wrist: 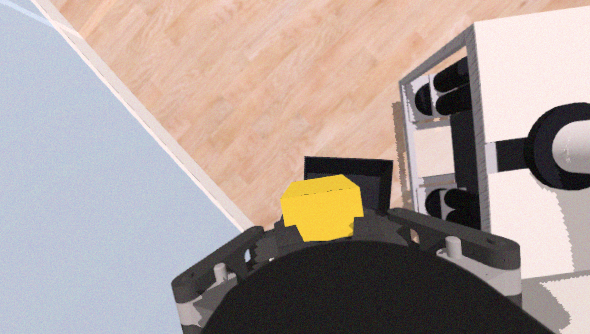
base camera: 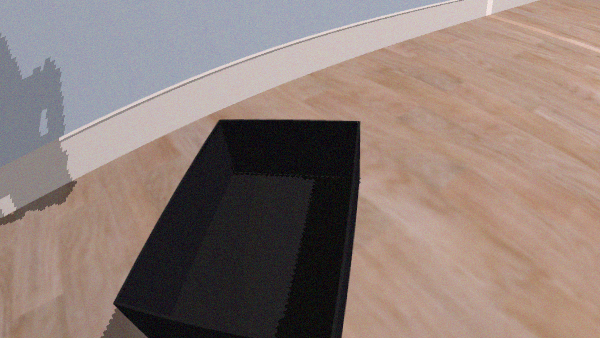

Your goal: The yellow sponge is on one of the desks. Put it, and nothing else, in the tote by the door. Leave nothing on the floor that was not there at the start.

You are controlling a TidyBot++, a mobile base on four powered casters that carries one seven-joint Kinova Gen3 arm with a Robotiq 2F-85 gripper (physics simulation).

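Places are measured from the arm's base along level axes (x ahead, y left, z up), in centimetres.
Pixels of known places: arm's base, origin of the base link: (wrist: 577, 147).
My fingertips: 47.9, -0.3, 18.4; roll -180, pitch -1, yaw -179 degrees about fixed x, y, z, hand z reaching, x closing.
For each thing: its top centre in the pictures, then the offset to it from my fingertips, as dx, dy, dz. Level surfaces: height alone.
- yellow sponge, middle of its top: (wrist: 333, 277) +0.0, +1.8, +6.2
- black tote, middle of its top: (base camera: 255, 198) (wrist: 347, 187) -11.3, +8.3, -48.1
- wooden floor, its level: dz -58.1
The yellow sponge (wrist: 322, 207) is held between the fingertips of my gripper (wrist: 321, 212), which is shut on it. The black tote (base camera: 250, 240) (wrist: 374, 187) stands on the floor, its open top facing up. In the base view its inside shows no object. In the wrist view the tote is below the sponge, partly hidden behind the sponge and the fingers. The sponge is above the tote and apart from it; how high I cannot tell exactly. The gripper does not show in the base view.
A blue wall (base camera: 200, 40) (wrist: 90, 165) with a pale baseboard (base camera: 280, 65) runs beside the tote. The wooden floor (base camera: 475, 165) (wrist: 250, 75) spreads around it. My white mobile base (wrist: 530, 65), with black casters, is at the right of the wrist view. A shadow falls on the wall at left in the base view.
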